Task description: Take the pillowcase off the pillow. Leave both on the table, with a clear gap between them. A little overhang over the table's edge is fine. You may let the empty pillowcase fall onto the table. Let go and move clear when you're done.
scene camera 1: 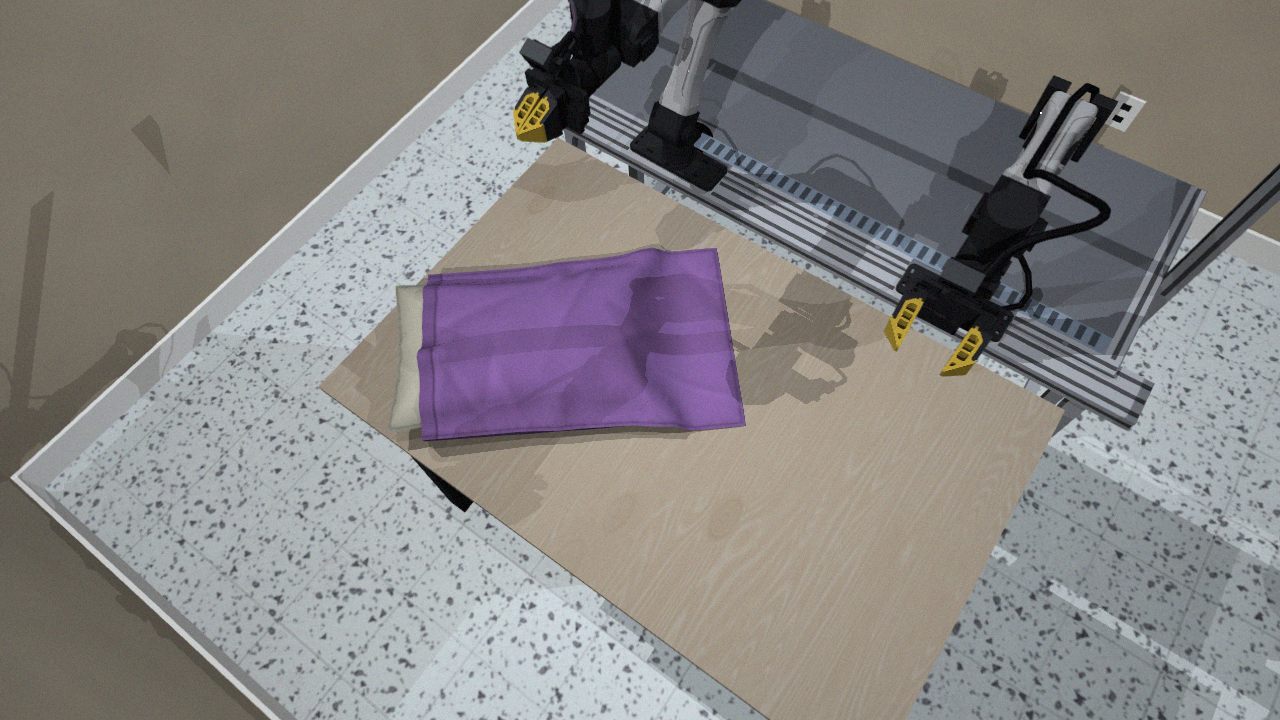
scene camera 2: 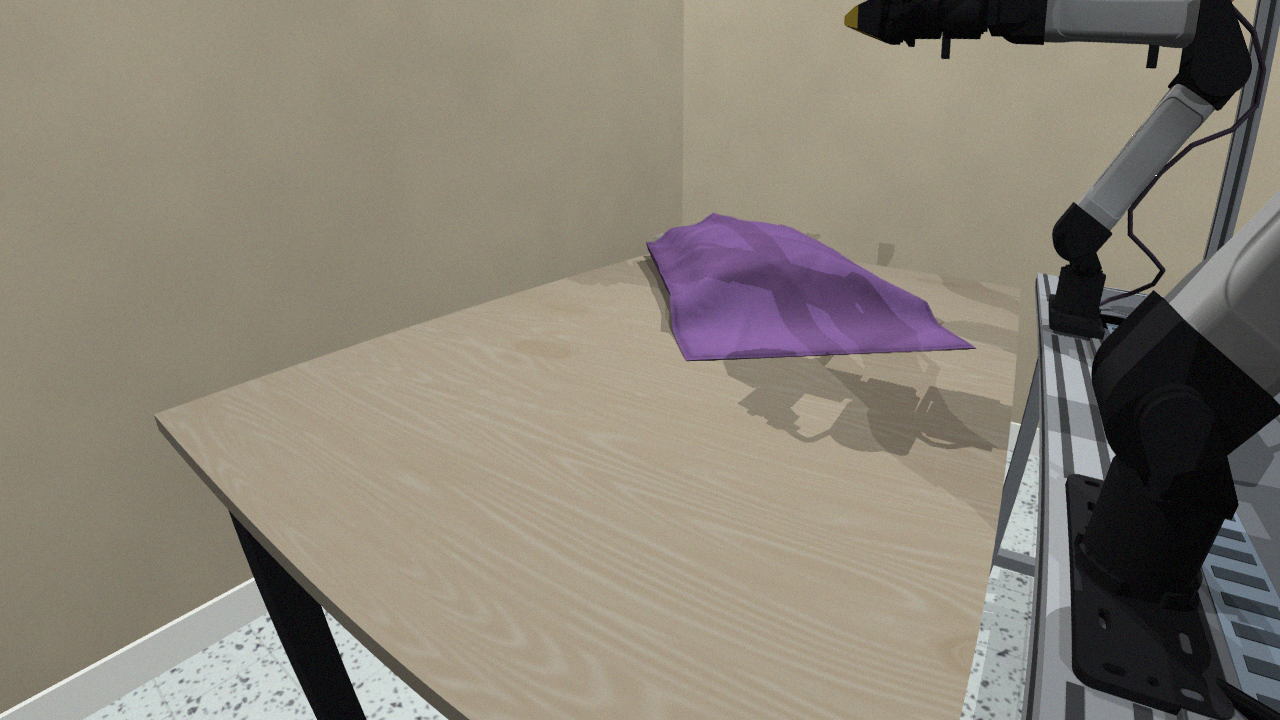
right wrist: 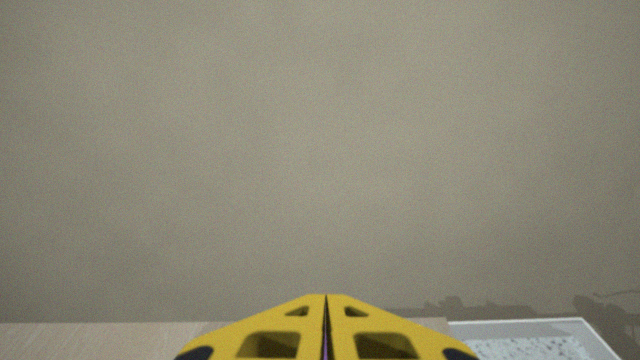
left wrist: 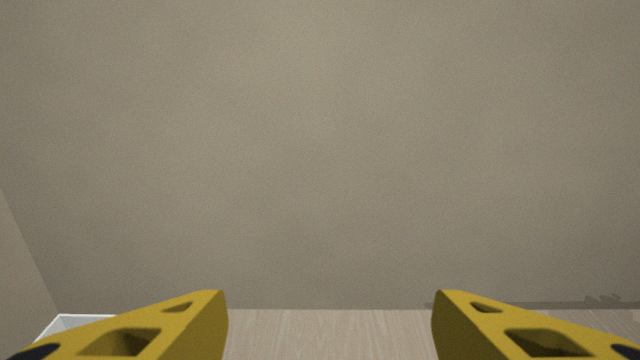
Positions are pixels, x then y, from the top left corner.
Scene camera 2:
my right gripper: 844, 20
purple pillowcase: 738, 289
